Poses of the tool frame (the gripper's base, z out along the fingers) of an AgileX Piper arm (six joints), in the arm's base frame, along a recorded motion.
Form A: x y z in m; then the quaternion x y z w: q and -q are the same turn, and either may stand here.
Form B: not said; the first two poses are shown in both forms.
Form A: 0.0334, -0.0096, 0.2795, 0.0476, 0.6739, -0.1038, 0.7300
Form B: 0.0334, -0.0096, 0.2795, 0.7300, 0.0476, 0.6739, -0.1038
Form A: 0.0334, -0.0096, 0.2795, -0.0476, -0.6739, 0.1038, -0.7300
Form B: 0.0334, -0.0096, 0.2795, 0.7300, 0.0476, 0.6739, -0.1038
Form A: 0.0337, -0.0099, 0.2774, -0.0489, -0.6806, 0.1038, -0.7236
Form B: 0.0337, -0.0099, 0.2774, 0.7236, 0.0489, 0.6806, -0.1038
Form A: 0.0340, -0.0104, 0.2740, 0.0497, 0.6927, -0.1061, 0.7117
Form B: 0.0340, -0.0104, 0.2740, 0.7117, 0.0497, 0.6927, -0.1061
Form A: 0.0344, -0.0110, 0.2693, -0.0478, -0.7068, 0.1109, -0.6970
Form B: 0.0344, -0.0110, 0.2693, 0.6970, 0.0478, 0.7068, -0.1109
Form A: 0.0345, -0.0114, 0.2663, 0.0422, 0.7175, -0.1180, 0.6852
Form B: 0.0345, -0.0114, 0.2663, 0.6852, 0.0422, 0.7175, -0.1180
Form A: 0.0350, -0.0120, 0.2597, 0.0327, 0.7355, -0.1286, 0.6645
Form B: 0.0350, -0.0120, 0.2597, 0.6645, 0.0327, 0.7355, -0.1286
